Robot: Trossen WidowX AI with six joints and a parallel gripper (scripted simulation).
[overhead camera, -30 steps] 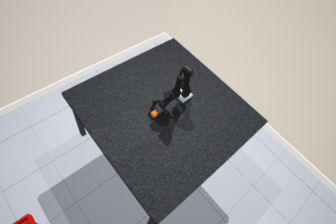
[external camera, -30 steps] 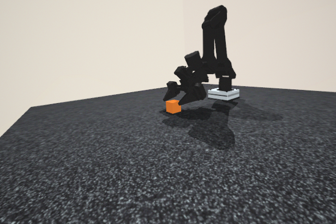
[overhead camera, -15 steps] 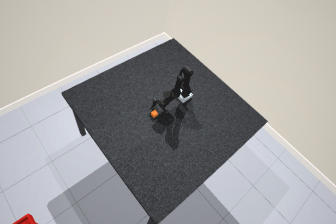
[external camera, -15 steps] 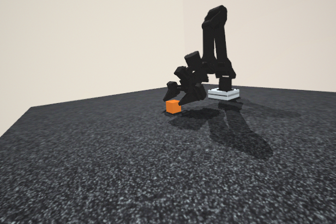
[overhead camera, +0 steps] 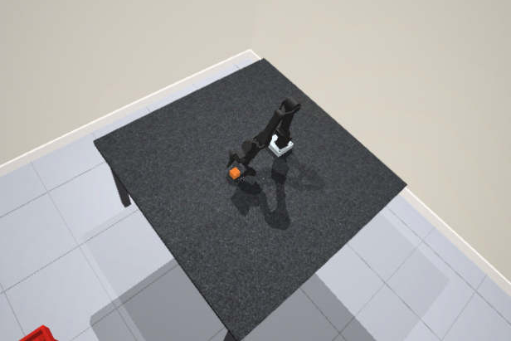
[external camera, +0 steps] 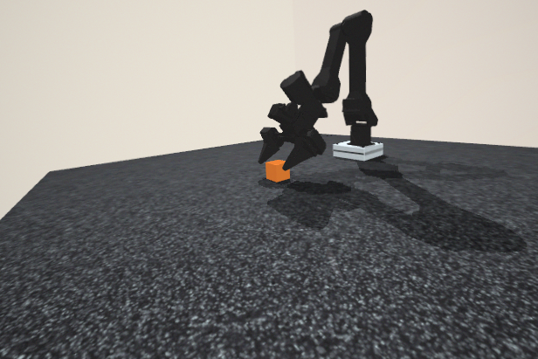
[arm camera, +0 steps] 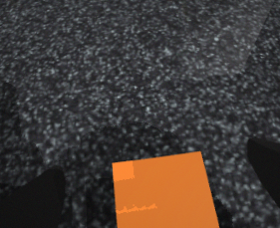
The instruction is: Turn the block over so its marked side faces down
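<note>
Right now the orange block is 30 mm behind my gripper tip and 10 mm below it.
</note>
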